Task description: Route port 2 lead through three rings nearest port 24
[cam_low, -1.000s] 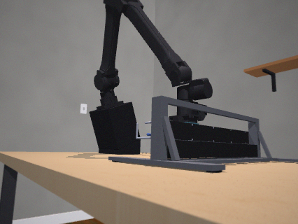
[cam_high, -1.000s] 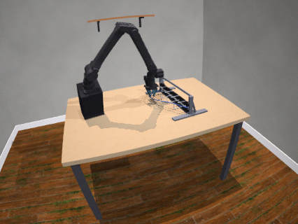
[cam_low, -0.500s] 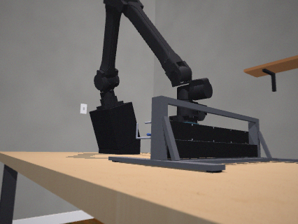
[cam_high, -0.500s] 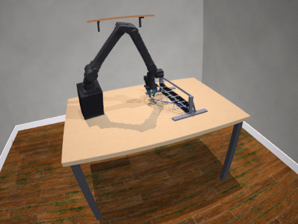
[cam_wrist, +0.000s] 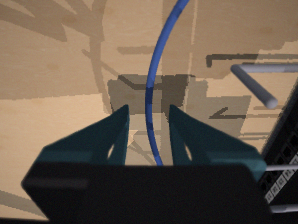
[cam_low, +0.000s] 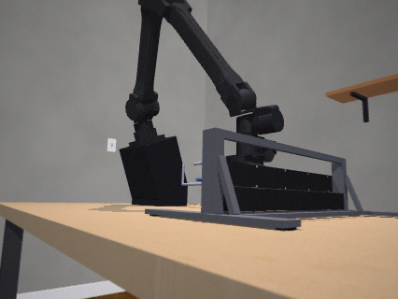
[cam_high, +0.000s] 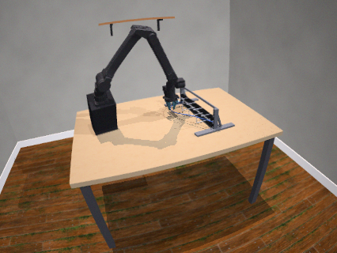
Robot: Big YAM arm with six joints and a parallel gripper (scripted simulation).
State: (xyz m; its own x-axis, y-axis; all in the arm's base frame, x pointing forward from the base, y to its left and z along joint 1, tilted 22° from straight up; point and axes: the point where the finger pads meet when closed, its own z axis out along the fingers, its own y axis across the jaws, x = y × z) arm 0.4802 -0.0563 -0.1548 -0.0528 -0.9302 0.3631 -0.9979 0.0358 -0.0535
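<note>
Now: hand 170 mm short of the grey rack, 70 mm to the left of it and 10 mm below it.
</note>
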